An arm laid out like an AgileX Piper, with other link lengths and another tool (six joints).
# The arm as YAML. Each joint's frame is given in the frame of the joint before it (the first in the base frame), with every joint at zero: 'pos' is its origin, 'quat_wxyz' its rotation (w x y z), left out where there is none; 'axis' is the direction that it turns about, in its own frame. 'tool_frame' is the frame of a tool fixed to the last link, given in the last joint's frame.
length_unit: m
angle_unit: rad
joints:
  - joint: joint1
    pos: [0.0, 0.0, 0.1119]
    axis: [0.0, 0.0, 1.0]
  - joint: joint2
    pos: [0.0, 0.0, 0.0]
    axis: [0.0, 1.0, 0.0]
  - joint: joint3
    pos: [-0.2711, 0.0, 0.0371]
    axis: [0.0, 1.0, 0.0]
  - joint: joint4
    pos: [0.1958, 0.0, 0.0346]
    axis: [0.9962, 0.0, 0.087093]
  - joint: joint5
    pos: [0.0, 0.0, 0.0]
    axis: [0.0, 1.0, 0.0]
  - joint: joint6
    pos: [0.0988, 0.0, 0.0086]
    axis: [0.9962, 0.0, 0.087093]
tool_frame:
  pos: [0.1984, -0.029, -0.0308]
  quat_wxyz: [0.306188, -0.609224, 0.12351, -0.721]
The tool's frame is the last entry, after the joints.
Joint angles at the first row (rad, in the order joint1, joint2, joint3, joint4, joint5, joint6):
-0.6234 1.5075 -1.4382 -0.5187 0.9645 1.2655
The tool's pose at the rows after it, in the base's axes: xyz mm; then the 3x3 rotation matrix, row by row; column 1 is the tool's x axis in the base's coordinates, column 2 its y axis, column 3 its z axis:
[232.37 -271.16 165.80], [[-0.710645 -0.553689 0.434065], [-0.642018 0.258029 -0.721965], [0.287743 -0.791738 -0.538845]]
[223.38 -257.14 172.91], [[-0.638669 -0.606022 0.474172], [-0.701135 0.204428 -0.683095], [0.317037 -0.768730 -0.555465]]
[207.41 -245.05 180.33], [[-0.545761 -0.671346 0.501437], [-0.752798 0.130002 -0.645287], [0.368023 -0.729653 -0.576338]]
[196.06 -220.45 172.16], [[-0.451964 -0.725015 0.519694], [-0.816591 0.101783 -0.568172], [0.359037 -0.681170 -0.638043]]
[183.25 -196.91 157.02], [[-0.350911 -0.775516 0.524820], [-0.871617 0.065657 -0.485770], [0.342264 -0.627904 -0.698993]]
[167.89 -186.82 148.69], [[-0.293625 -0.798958 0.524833], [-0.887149 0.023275 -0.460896], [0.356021 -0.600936 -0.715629]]
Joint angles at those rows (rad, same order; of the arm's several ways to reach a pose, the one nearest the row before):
-0.6234 1.4630 -1.4382 -0.4367 0.9764 1.1610
-0.6234 1.4149 -1.4383 -0.3802 1.0135 1.0241
-0.6234 1.3626 -1.4382 -0.3419 1.0667 0.8732
-0.6234 1.3306 -1.4237 -0.2633 1.1323 0.7457
-0.6233 1.2996 -1.3702 -0.1990 1.1701 0.6341
-0.6234 1.2443 -1.2926 -0.1908 1.1634 0.5754

